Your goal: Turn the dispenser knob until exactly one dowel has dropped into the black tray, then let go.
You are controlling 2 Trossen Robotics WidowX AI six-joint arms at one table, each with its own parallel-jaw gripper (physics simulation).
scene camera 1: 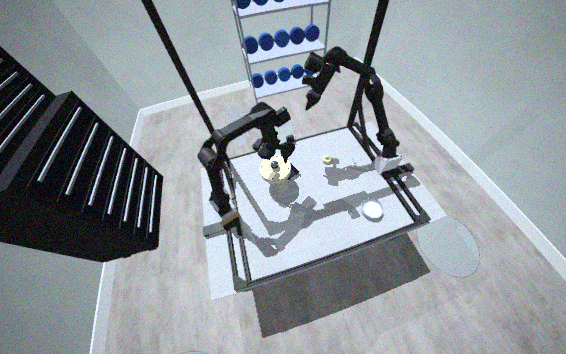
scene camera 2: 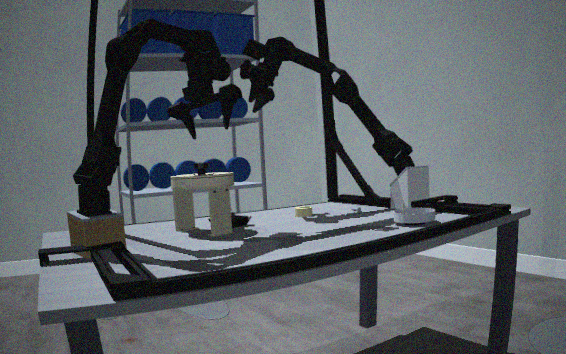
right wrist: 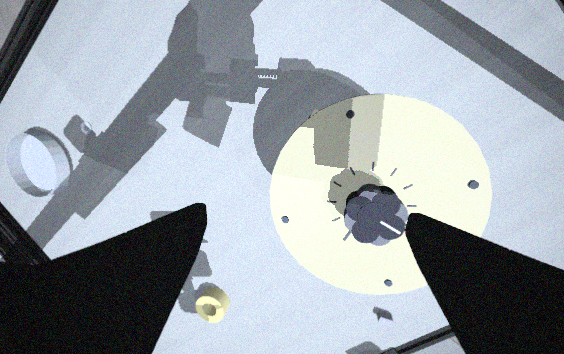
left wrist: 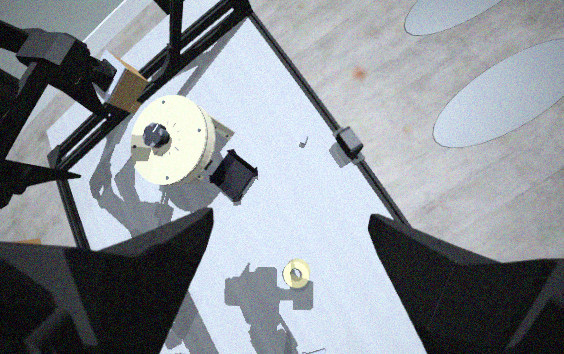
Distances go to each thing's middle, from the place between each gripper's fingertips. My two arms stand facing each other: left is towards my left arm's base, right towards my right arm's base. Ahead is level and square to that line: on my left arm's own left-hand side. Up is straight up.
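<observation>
There's a white round dish (right wrist: 41,167) that's well ahead of my right hand, well to the left of it and a good way below it. The cream round dispenser (scene camera 2: 219,179) is 40 mm behind that same right hand, 10 mm to the right of it and 100 mm below it.
With my left hand, the dish is far ahead of it, far below it and a good bit to the left of it. That left hand is 160 mm short of the dispenser, 240 mm to the left of it and 190 mm above it.
</observation>
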